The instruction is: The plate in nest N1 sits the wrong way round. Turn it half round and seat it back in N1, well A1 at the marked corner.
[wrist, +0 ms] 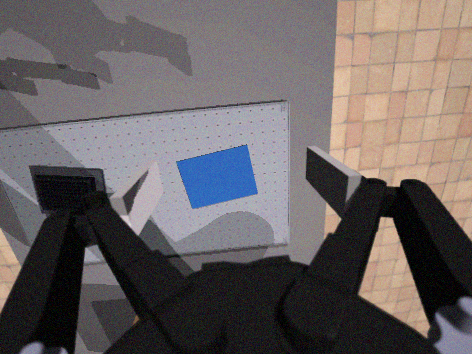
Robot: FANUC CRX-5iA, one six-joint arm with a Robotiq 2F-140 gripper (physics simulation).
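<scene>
A dark rectangular nest (68,171) with a black, plate-like piece (62,189) inside stands on the left part of the perforated board. The left finger and its linkage cover its lower right corner. No label, well A1 or corner mark can be made out, so I cannot tell whether it is N1 or which way the plate faces. My gripper (233,169) is wide open and empty, above the board. Its left finger is just right of the nest; its right finger is past the board's right edge.
A flat blue rectangle (218,177) lies on the light perforated board (150,131), between the fingers in the view. The board rests on a grey table (240,55), whose right edge borders a tiled floor (400,100). Shadows of the arm fall on table and board.
</scene>
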